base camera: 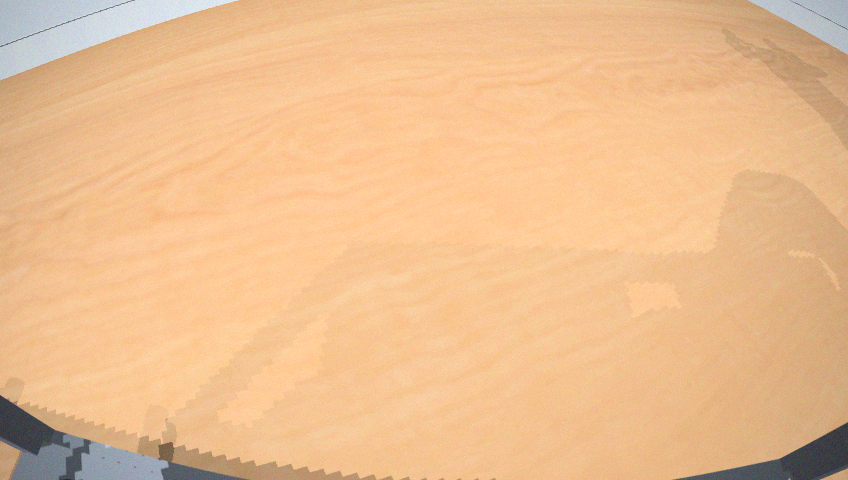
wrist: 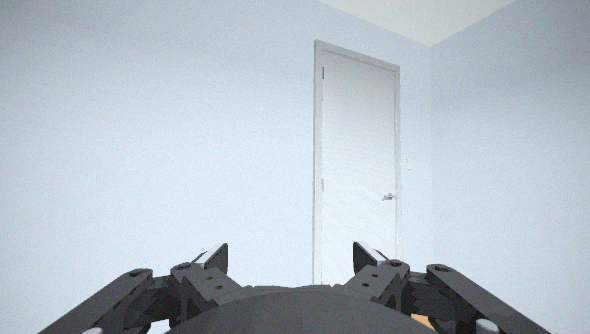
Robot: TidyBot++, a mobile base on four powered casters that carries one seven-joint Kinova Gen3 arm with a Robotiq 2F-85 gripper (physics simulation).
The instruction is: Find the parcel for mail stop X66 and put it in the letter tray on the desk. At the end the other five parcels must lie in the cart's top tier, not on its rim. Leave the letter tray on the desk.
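Frame: origin at the arm's base, x back, y right, z up, level; millimetres.
Seen in the pictures: gripper, fingertip midpoint: (wrist: 291, 256).
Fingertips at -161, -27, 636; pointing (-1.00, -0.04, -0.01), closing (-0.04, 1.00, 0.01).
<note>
A point is followed by its place in that frame, as x, y, z.
My gripper (wrist: 291, 256) @(-161, -27, 636) is open and empty in the wrist view, its two dark fingers wide apart in front of a pale blue wall and a door. The parcels, the cart, the desk and the letter tray do not show in either view. The gripper's fingers do not show in the base camera view.
A closed white door (wrist: 358, 160) @(-1763, 466, 824) with a lever handle (wrist: 388, 197) @(-1842, 739, 521) stands near a room corner, a light switch (wrist: 409, 163) @(-2048, 1023, 822) to its right. In the base camera view the wooden floor (base camera: 416, 178) @(-518, -12, -397) carries shadows, and pale wall bases show at the top corners.
</note>
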